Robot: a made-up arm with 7 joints.
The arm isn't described. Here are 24 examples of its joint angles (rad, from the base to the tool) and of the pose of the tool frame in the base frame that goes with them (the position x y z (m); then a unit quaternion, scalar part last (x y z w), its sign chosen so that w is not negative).
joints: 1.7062 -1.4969 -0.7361 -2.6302 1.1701 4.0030 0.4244
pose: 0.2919 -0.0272 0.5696 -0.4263 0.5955 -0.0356 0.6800
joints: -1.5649 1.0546 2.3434 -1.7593 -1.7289 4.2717 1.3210
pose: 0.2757 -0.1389 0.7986 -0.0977 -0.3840 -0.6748 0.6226
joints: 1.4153 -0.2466 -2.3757 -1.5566 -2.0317 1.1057 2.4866
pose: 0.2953 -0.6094 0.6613 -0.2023 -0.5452 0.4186 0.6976
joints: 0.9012 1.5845 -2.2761 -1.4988 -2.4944 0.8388 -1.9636
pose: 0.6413 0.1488 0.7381 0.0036 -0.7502 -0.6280 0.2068
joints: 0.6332 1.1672 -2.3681 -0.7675 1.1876 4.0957 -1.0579
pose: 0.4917 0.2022 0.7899 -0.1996 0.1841 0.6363 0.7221
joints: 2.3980 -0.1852 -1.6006 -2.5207 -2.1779 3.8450 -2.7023
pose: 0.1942 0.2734 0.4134 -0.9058 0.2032 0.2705 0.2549
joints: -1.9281 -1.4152 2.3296 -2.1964 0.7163 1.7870 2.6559
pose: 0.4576 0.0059 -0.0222 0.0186 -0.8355 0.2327 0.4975
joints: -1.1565 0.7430 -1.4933 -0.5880 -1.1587 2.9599 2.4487
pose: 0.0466 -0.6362 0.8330 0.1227 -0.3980 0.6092 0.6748
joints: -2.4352 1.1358 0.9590 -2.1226 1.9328 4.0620 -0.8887
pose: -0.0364 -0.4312 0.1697 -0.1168 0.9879 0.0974 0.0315
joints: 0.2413 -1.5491 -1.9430 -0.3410 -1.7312 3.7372 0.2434
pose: -0.6402 -0.3184 0.3857 0.3080 -0.4526 0.2243 0.8063
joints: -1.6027 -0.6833 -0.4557 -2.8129 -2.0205 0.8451 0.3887
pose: -0.2240 -0.2922 0.4449 0.2021 -0.4919 -0.7871 0.3126
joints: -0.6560 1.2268 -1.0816 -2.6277 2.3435 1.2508 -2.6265
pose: -0.2234 -0.3057 0.1024 0.8262 -0.3036 0.4429 0.1707
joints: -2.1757 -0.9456 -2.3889 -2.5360 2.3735 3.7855 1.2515
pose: -0.0321 0.2619 0.1490 0.5449 -0.7828 0.2118 0.2134
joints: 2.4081 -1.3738 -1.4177 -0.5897 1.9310 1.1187 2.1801
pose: 0.7661 -0.3214 0.5842 -0.2333 -0.3062 0.7787 0.4954
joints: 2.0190 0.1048 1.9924 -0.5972 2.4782 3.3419 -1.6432
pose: -0.2733 -0.1280 1.0120 -0.0974 -0.3502 0.7019 0.6126
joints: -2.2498 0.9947 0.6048 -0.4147 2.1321 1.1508 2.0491
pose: -0.3860 -0.6973 0.6885 -0.1651 0.3559 0.0411 0.9189
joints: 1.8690 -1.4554 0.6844 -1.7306 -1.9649 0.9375 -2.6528
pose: -0.2356 -0.3856 0.8831 0.2036 0.6385 0.1499 0.7269
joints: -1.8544 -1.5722 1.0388 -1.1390 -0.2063 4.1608 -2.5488
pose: 0.4465 0.4940 0.4983 -0.7197 0.1601 -0.1768 0.6520
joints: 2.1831 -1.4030 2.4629 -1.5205 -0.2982 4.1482 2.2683
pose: 0.1058 -0.5816 0.0942 -0.2370 0.8002 -0.5402 0.1080
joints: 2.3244 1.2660 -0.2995 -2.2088 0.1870 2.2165 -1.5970
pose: -0.0767 0.3492 -0.1428 -0.1104 0.8151 -0.5066 0.2585
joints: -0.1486 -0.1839 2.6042 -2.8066 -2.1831 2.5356 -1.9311
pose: -0.2384 0.1225 0.1768 -0.9146 -0.1258 -0.0374 0.3824
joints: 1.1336 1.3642 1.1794 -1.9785 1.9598 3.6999 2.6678
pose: -0.2286 0.4152 0.1486 0.0731 -0.9488 0.0470 0.3036
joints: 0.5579 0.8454 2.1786 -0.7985 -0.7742 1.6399 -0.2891
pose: 0.1851 0.4951 1.0202 -0.3749 -0.7812 -0.1774 0.4666
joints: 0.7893 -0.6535 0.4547 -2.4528 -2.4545 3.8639 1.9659
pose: -0.0103 0.2616 0.5687 -0.4977 -0.8029 -0.2874 0.1580
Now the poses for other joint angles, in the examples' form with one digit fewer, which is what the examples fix.
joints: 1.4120 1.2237 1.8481 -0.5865 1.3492 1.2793 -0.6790
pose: -0.167 0.760 0.721 0.328 -0.168 0.580 0.727
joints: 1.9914 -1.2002 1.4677 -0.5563 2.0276 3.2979 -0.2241
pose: 0.019 -0.658 0.704 0.224 -0.460 0.642 0.571
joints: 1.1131 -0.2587 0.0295 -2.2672 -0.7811 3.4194 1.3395
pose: 0.112 0.417 0.657 -0.734 -0.277 -0.346 0.514
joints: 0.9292 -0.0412 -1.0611 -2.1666 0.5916 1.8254 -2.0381
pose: 0.572 -0.095 0.479 -0.637 -0.699 -0.178 0.270
